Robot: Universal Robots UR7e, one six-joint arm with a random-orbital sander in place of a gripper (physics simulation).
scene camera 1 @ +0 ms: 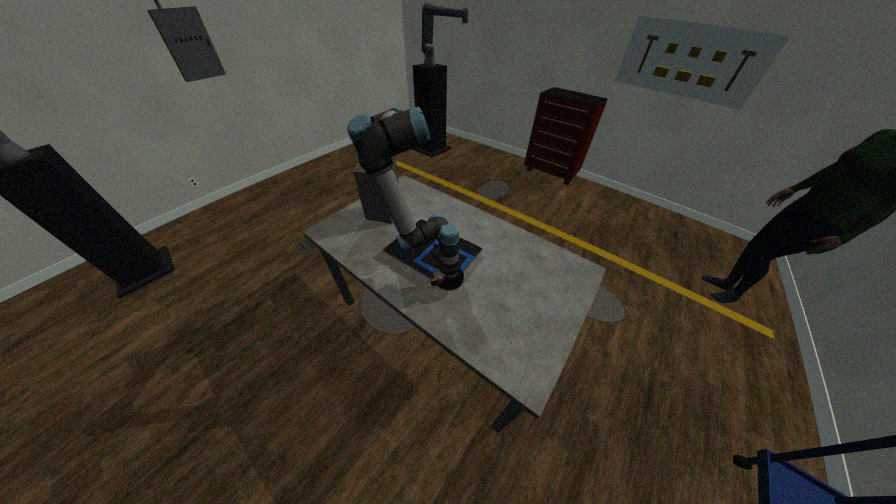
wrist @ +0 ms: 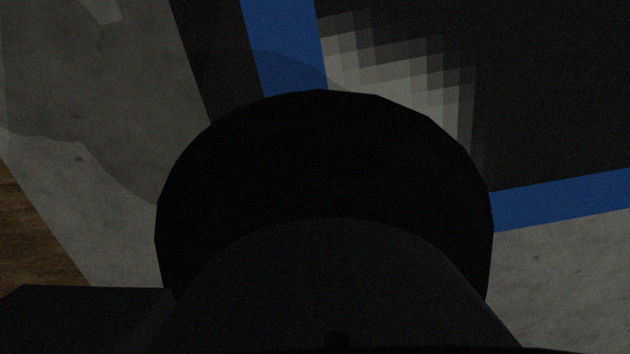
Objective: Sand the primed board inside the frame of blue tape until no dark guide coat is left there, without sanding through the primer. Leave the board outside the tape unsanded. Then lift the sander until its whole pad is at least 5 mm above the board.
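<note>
The primed board [scene camera 1: 398,249] [wrist: 220,55] lies on the table, with a frame of blue tape [scene camera 1: 421,263] [wrist: 287,45] on it. Inside the tape in the wrist view, a pale sanded patch [wrist: 400,80] with stepped grey edges shows beside the left strip, and dark guide coat [wrist: 545,90] covers the area to its right. The board strip outside the left tape is dark. My sander [scene camera 1: 449,279] [wrist: 320,160] stands at the board's near corner in the scene view. Its round black pad hides the tape corner in the wrist view. Whether the pad touches the board I cannot tell.
The grey table [scene camera 1: 532,282] [wrist: 565,280] carries the board and the arm's base block [scene camera 1: 374,197]. A person [scene camera 1: 814,188] stands at the right beyond the yellow floor line [scene camera 1: 563,235]. A red drawer cabinet [scene camera 1: 563,134] stands at the back.
</note>
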